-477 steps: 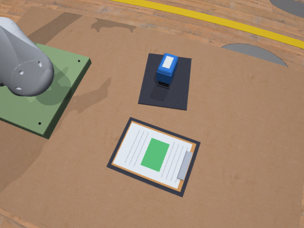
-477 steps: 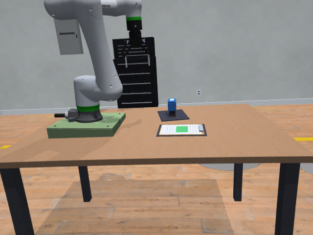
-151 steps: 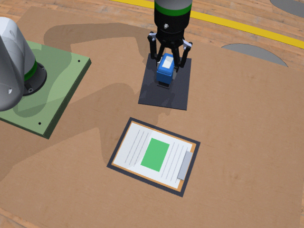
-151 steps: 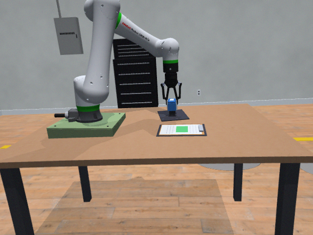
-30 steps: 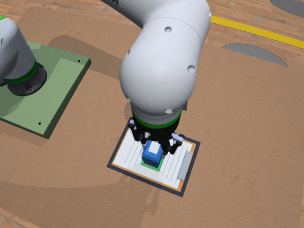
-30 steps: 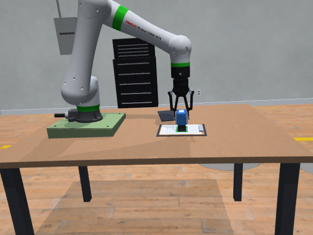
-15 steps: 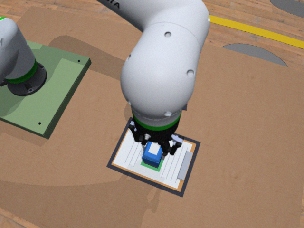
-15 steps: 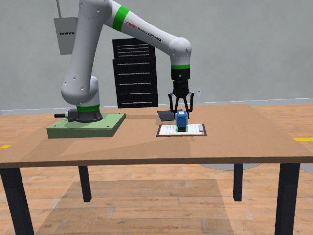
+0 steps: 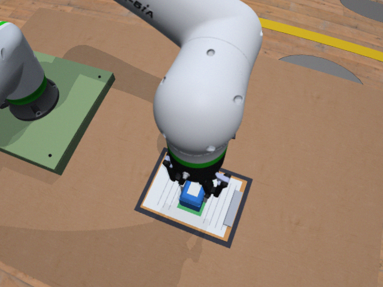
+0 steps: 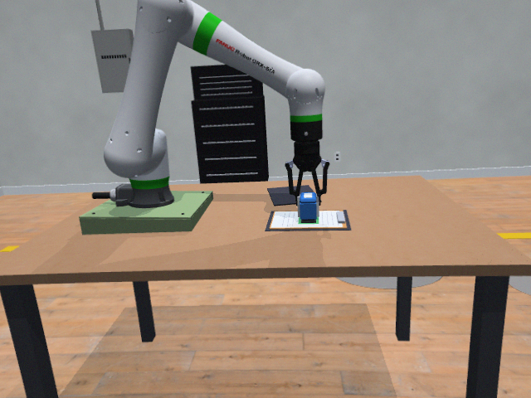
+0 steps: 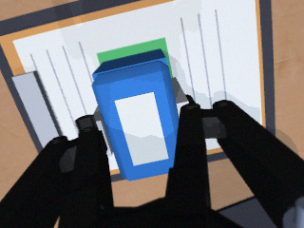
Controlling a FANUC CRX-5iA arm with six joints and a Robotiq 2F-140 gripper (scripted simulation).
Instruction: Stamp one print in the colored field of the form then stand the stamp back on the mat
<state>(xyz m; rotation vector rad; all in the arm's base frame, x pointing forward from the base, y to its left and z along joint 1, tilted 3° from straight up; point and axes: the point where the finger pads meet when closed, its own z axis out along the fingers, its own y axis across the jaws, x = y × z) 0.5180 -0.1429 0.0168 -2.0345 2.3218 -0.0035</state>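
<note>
The stamp lies 1 cm below my hand. Round my hand: form: 1 cm ahead, 4 cm below; then dark mat: 3 cm behind, 28 cm to the left, 4 cm below.
</note>
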